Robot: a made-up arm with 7 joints. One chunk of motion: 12 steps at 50 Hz.
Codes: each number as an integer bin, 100 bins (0 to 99) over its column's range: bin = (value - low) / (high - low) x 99, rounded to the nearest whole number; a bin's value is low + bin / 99 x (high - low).
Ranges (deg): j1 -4..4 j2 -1..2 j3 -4..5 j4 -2..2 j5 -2..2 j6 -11..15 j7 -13..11
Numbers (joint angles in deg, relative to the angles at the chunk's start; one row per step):
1: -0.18 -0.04 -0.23 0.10 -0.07 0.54 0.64
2: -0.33 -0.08 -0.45 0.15 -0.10 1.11 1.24
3: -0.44 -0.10 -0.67 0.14 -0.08 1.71 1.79
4: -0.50 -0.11 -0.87 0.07 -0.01 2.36 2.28
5: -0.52 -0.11 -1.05 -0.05 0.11 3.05 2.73
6: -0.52 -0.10 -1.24 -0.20 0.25 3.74 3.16
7: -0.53 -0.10 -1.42 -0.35 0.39 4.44 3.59
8: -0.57 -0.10 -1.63 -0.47 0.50 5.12 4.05
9: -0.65 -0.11 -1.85 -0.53 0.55 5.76 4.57
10: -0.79 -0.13 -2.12 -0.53 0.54 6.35 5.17
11: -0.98 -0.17 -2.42 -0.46 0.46 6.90 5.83
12: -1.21 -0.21 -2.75 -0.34 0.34 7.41 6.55
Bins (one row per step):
1: 47 32 41 52 48 44 56
2: 45 30 39 53 47 46 59
3: 44 30 37 53 48 48 61
4: 43 29 34 51 49 51 63
5: 43 29 32 48 52 53 65
6: 43 30 30 45 56 56 67
7: 43 30 28 41 59 59 68
8: 42 30 26 38 62 61 70
9: 41 29 24 36 63 64 72
10: 40 29 21 36 63 66 75
11: 37 27 17 38 61 68 78
12: 35 26 14 41 58 70 81

